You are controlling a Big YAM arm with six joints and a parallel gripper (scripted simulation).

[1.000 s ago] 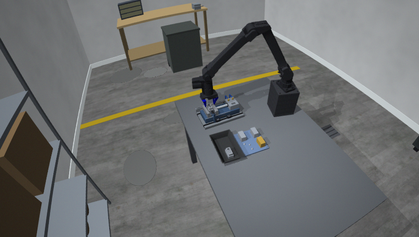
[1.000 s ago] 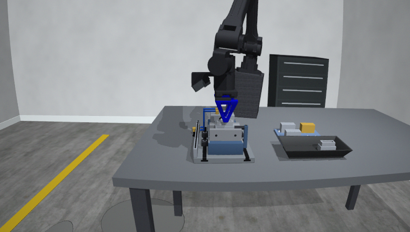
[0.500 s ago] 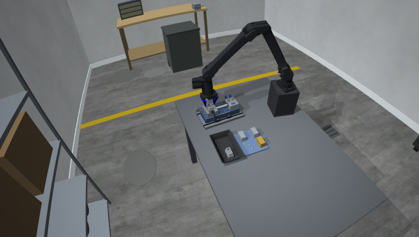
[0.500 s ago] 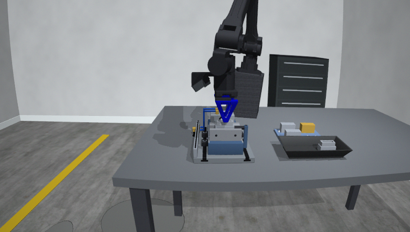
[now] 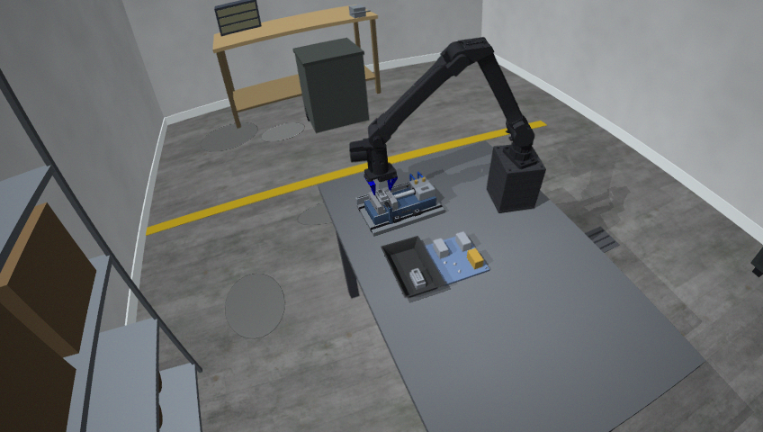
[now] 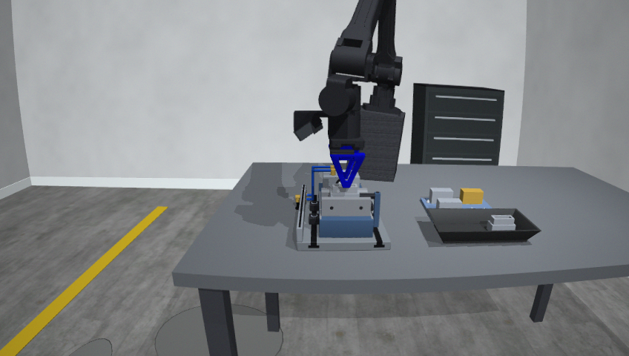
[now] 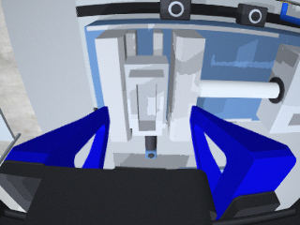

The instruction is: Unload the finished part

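Now: the blue vise 7 cm behind my hand and 9 cm below it. From my hand the other things lie so: yellow block (18 cm behind, 37 cm to the left, 10 cm below); blue plate (14 cm behind, 32 cm to the left, 12 cm below).
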